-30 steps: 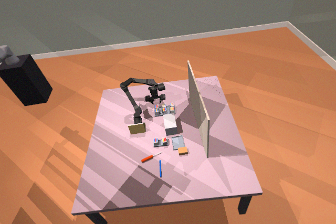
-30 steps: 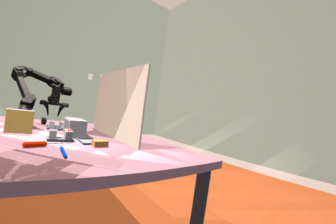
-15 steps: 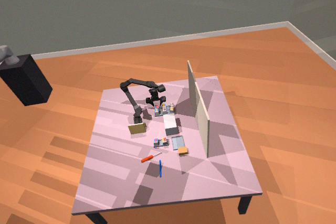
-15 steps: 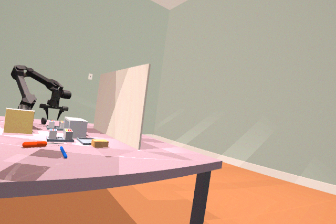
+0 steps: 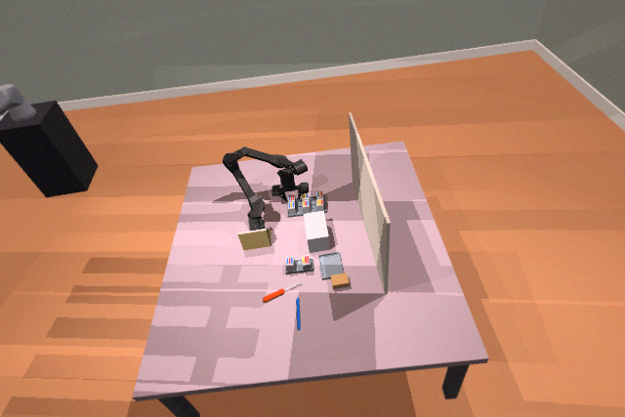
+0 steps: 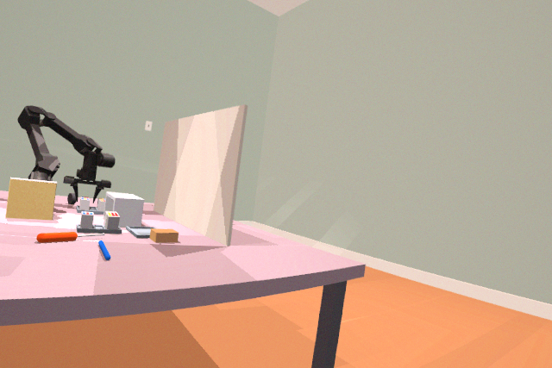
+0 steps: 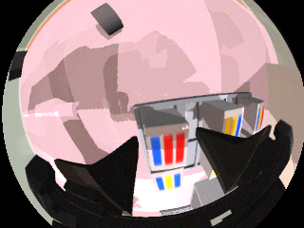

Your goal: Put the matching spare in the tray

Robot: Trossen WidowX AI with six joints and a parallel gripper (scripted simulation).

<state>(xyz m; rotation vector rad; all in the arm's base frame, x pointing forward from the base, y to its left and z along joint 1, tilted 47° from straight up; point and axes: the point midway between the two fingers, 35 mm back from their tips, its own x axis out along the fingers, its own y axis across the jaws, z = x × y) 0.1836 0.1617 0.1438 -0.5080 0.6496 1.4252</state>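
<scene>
Now: gripper tip 1 cm below the grey spare. Round my gripper tip: grey mounted unit (10 cm ahead, 24 cm to the right, 2 cm above); then grey tray (13 cm ahead, 42 cm to the right, 3 cm below); then rack (1 cm behind, 40 cm to the right, 2 cm below).
</scene>
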